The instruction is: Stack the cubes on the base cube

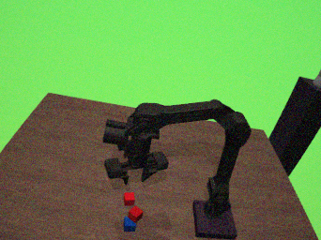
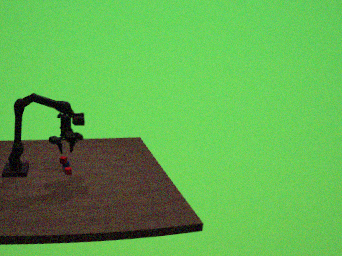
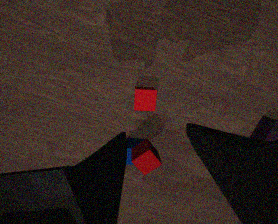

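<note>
Now: gripper tip 10 cm above the blue base cube and 9 cm to the right of it.
</note>
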